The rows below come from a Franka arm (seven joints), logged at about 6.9 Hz.
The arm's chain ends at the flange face. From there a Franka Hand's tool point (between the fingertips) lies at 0.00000 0.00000 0.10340 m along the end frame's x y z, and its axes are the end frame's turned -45 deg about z.
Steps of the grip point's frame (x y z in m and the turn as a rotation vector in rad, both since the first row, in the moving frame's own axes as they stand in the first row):
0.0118, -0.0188, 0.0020, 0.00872, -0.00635, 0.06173
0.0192, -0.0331, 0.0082, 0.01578, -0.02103, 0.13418
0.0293, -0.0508, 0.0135, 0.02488, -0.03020, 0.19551
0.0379, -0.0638, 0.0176, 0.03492, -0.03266, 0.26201
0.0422, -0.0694, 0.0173, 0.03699, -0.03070, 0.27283
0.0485, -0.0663, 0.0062, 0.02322, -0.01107, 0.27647
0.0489, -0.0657, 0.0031, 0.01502, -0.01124, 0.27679
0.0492, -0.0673, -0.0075, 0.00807, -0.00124, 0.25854
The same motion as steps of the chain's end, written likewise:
-0.0039, -0.0214, 0.0020, 0.00168, -0.01066, 0.06173
-0.0071, -0.0372, 0.0082, -0.00371, -0.02603, 0.13418
-0.0112, -0.0566, 0.0136, -0.00376, -0.03895, 0.19551
-0.0135, -0.0711, 0.0177, 0.00160, -0.04779, 0.26201
-0.0144, -0.0778, 0.0174, 0.00445, -0.04786, 0.27283
-0.0102, -0.0800, 0.0062, 0.00859, -0.02425, 0.27647
-0.0100, -0.0805, 0.0031, 0.00267, -0.01857, 0.27679
-0.0122, -0.0818, -0.0075, 0.00483, -0.00658, 0.25854

